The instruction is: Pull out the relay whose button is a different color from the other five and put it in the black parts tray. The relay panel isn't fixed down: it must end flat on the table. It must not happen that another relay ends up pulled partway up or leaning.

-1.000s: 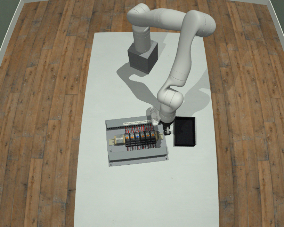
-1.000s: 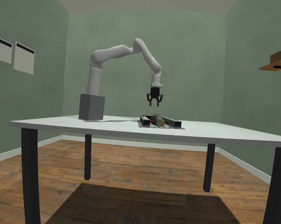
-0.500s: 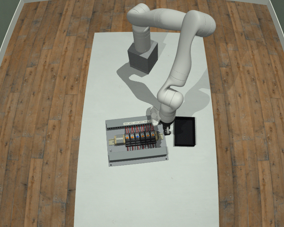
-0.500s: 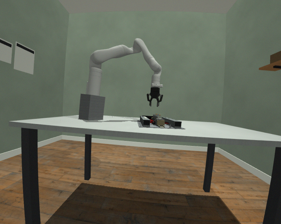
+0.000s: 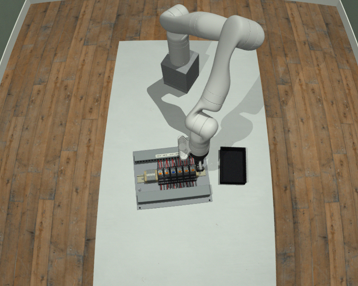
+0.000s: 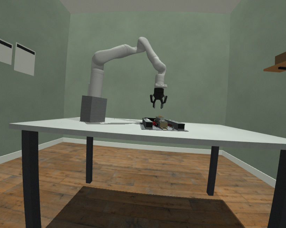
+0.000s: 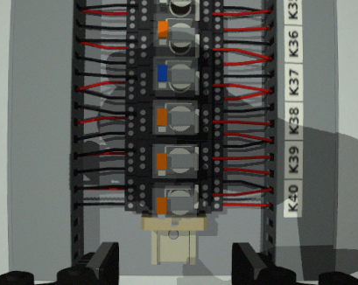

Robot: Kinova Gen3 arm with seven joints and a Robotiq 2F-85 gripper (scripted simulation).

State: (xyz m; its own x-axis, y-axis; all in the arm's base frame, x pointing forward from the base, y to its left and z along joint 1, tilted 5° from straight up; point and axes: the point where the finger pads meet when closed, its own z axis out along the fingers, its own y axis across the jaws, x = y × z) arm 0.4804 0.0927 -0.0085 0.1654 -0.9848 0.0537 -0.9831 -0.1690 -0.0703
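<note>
My gripper is now 10 mm short of the blue-button relay, 100 mm to the left of it and 90 mm above it. Round my hand: black parts tray: 40 mm behind, 160 mm to the left, 130 mm below; grey relay panel: 20 mm ahead, 110 mm to the right, 120 mm below.
</note>
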